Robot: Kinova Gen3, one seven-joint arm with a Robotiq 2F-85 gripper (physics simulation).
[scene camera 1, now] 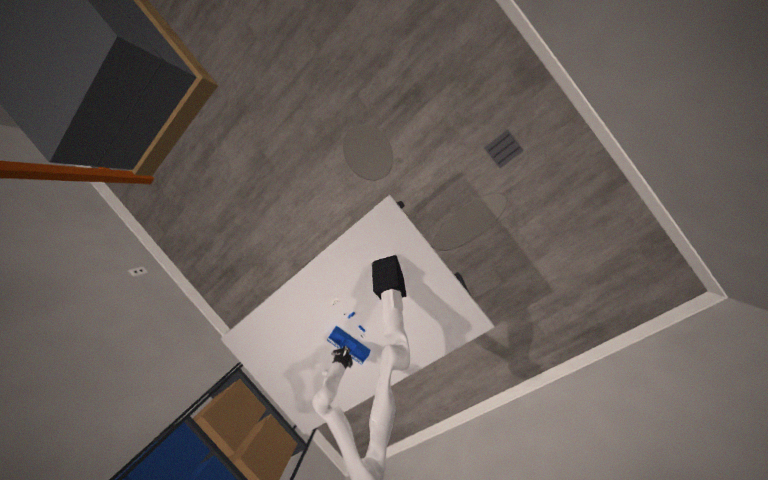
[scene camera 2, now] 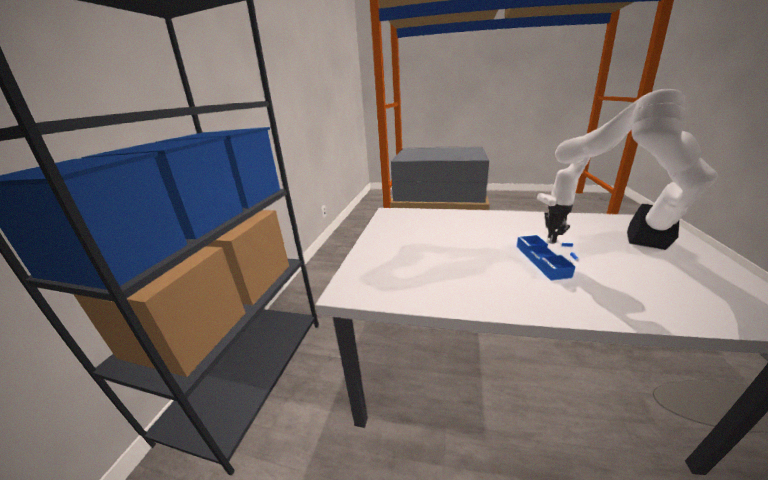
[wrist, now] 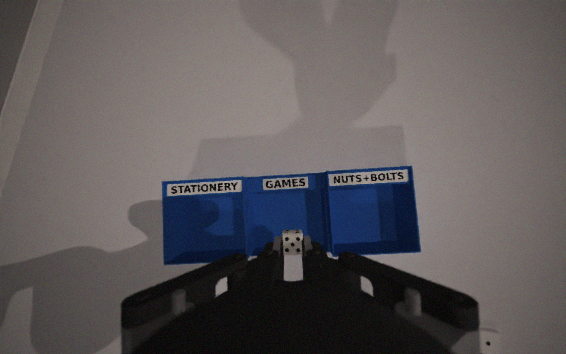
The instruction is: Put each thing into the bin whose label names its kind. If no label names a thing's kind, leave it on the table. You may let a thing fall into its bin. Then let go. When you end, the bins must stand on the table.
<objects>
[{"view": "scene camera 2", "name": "my gripper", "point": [550, 242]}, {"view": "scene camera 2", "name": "three joined blue bins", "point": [555, 267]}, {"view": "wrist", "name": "my gripper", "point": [292, 247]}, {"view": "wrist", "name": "three joined blue bins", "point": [372, 211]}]
</objects>
